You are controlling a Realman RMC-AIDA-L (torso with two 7-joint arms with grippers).
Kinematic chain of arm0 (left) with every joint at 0, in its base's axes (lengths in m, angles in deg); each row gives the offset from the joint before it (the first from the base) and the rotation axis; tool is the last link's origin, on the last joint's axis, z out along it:
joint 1: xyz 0 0 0.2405 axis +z
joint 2: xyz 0 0 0 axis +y
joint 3: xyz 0 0 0.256 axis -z
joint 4: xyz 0 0 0 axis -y
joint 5: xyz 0 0 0.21 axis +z
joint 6: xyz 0 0 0 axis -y
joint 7: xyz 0 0 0.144 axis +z
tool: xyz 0 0 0
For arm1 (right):
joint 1: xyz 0 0 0.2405 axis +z
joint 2: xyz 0 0 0 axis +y
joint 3: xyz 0 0 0.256 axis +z
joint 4: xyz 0 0 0 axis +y
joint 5: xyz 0 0 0.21 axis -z
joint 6: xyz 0 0 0 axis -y
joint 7: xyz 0 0 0.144 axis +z
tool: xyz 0 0 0
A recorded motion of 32 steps. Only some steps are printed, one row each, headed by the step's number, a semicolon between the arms.
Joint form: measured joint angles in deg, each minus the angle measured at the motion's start. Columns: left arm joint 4, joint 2, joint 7, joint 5, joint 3, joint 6, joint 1; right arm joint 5, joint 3, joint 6, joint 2, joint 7, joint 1, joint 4.
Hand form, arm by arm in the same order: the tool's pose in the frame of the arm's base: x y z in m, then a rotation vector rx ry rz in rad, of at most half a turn. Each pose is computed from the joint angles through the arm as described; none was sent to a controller.
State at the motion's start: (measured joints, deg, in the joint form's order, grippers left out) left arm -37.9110 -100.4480 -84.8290 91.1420 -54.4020 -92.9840 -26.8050; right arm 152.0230 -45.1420 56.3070 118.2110 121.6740 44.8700 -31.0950
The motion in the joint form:
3: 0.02 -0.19 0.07 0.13 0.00 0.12 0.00; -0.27 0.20 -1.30 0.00 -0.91 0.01 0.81
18: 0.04 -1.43 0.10 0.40 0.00 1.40 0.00; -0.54 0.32 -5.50 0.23 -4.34 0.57 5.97
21: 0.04 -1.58 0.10 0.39 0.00 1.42 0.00; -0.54 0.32 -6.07 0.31 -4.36 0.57 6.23
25: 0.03 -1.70 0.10 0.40 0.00 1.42 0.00; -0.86 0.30 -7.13 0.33 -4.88 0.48 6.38
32: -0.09 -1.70 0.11 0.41 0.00 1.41 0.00; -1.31 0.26 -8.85 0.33 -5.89 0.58 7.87
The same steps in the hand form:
3: -0.2766 0.3447 0.1182 -2.6653 -0.5367 -0.7122; 0.2941 0.4063 -0.0234 -2.3544 1.1275 -0.1915
18: -0.2764 0.3459 0.1096 -2.6533 -0.5532 -0.7191; 0.3019 0.3997 -0.0397 -2.3739 1.1010 -0.2221
21: -0.2761 0.3458 0.1086 -2.6535 -0.5545 -0.7222; 0.3026 0.3996 -0.0407 -2.3690 1.1003 -0.2223
25: -0.2758 0.3457 0.1078 -2.6541 -0.5552 -0.7244; 0.3036 0.4010 -0.0402 -2.3586 1.0874 -0.2185
32: -0.2755 0.3458 0.1080 -2.6545 -0.5522 -0.7235; 0.3062 0.3999 -0.0439 -2.3547 1.0781 -0.2222

